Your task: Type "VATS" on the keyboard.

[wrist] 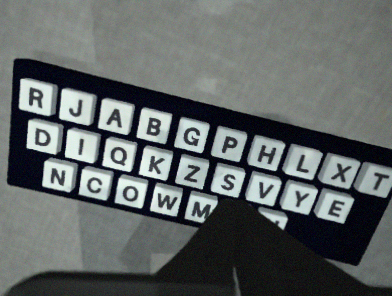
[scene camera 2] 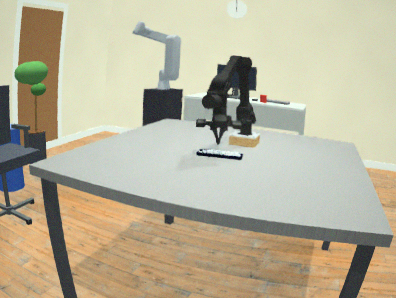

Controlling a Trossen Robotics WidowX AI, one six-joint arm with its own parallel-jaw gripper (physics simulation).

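Places are measured from the arm's base along level axes (x down, y ahead, z right), in millimetres.
Where they show: gripper, fingertip midpoint: point(wrist: 231, 211) point(scene camera 2: 217, 144); arm's base at its link origin: point(scene camera 2: 245, 134).
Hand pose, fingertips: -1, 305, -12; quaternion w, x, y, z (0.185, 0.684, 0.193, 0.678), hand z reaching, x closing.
Observation:
Things, the pixels of their top centre, and the offset from my fingertips, as dx, dy, dz. Level surfaces: height alone.
- dark keyboard at its top centre: point(wrist: 201, 175) point(scene camera 2: 220, 151) +31, -5, -11
- grey table at its surface level: dx +48
- S key at its top centre: point(wrist: 228, 182) +31, -1, +2
- V key at its top centre: point(wrist: 263, 191) +31, +5, +19
- T key at its top centre: point(wrist: 378, 181) +31, +38, +60
- M key at its top centre: point(wrist: 201, 210) +31, -21, -1
A dark keyboard point(scene camera 2: 220, 154) point(wrist: 310, 235) with white letter keys lies on the grey table point(scene camera 2: 125, 165). In the wrist view the S key point(wrist: 228, 183) shows just above my fingertips, with the V key point(wrist: 263, 190) to its right. The A key point(wrist: 114, 118) is at the upper left and the T key point(wrist: 378, 182) is at the right edge, partly cut off. My gripper point(scene camera 2: 218, 143) point(wrist: 231, 211) is shut and empty. Its tips are over the keyboard just below the S key in the wrist view, and they hide part of the bottom row right of the M key point(wrist: 200, 210).
The arm's tan base block point(scene camera 2: 244, 140) stands on the table behind the keyboard. A white desk point(scene camera 2: 280, 114) with a monitor and a red object, and a grey robot arm point(scene camera 2: 172, 57) on a black pedestal point(scene camera 2: 162, 106), stand beyond the table. An office chair point(scene camera 2: 15, 155) is at the left.

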